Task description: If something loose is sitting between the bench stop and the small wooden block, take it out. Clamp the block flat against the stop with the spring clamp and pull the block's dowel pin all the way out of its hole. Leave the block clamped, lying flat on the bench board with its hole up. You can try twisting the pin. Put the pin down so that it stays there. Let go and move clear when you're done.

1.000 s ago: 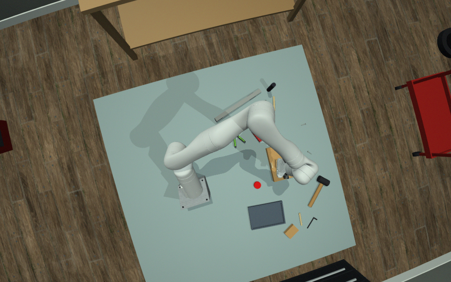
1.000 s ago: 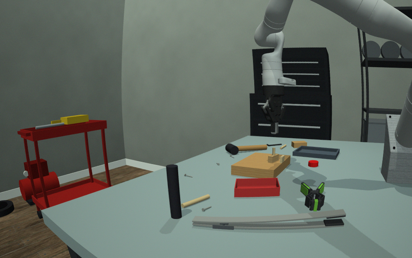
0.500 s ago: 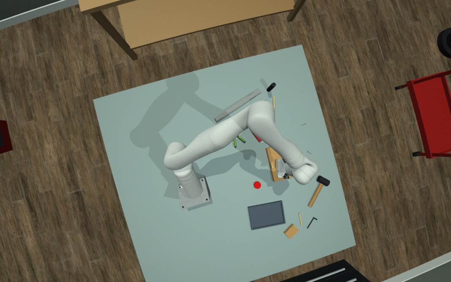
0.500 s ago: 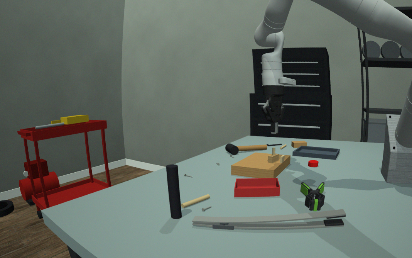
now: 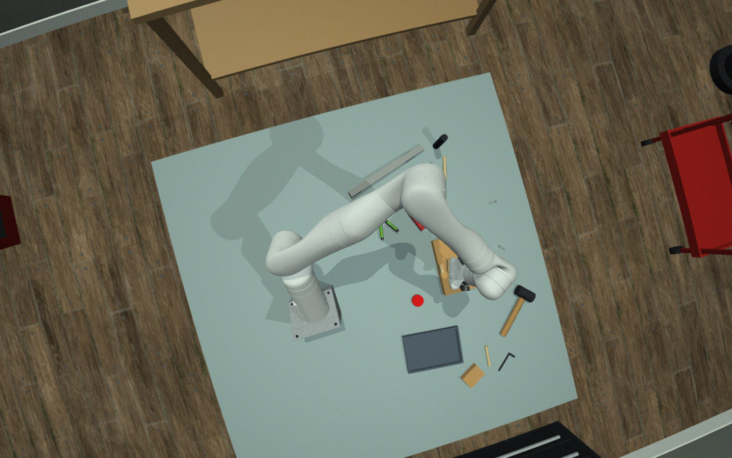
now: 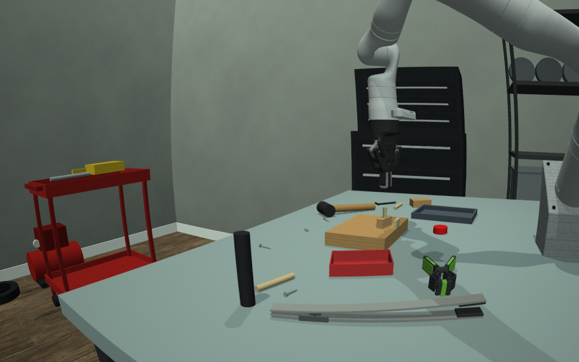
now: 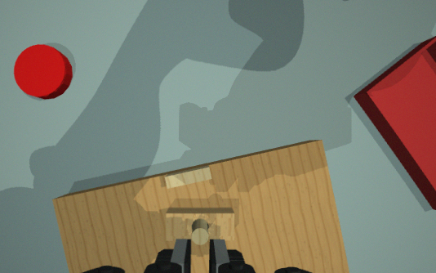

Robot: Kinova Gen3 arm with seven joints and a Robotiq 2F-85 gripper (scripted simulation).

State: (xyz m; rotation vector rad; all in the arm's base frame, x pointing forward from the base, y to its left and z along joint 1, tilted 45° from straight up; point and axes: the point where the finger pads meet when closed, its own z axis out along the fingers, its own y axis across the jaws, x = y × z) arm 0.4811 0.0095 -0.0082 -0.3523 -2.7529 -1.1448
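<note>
Now: hand 9 cm above the dowel pin. Round my hand: red puck 14 cm behind, 9 cm to the right, 13 cm below; small wooden block 10 cm below; wooden bench board 4 cm ahead, 12 cm below.
</note>
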